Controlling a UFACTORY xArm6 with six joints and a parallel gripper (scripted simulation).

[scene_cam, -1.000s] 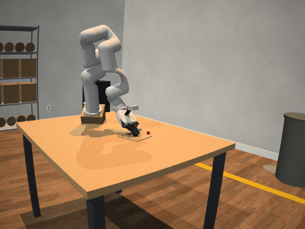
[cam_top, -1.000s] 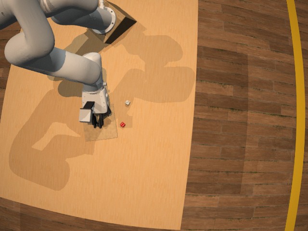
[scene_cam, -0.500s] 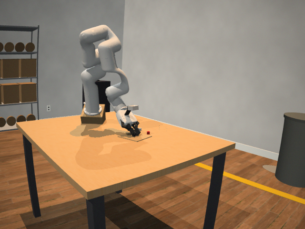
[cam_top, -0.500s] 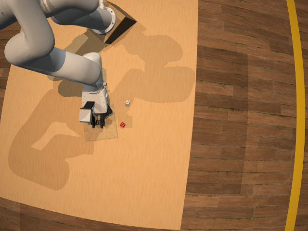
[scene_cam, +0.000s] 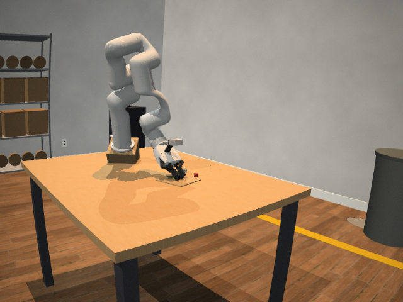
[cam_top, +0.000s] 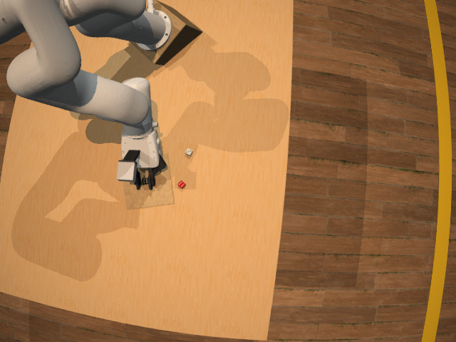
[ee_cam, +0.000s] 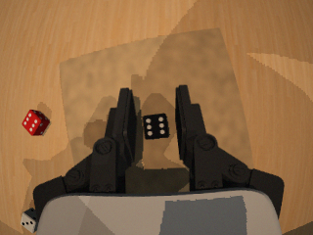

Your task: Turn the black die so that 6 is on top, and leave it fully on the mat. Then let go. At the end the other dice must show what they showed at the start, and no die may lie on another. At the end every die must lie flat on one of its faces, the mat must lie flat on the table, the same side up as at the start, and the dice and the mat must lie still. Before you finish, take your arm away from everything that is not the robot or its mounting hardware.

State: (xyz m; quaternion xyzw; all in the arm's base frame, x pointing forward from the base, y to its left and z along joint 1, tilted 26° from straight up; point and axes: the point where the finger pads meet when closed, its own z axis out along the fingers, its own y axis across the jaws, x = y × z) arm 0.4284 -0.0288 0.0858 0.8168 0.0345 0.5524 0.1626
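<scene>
The black die is 2 cm below my hand. The rest, counted from my hand: tan mat (3 cm below); then red die (10 cm to the left, 2 cm below, 2 cm ahead); then white die (13 cm to the left, 7 cm behind, 2 cm below).
</scene>
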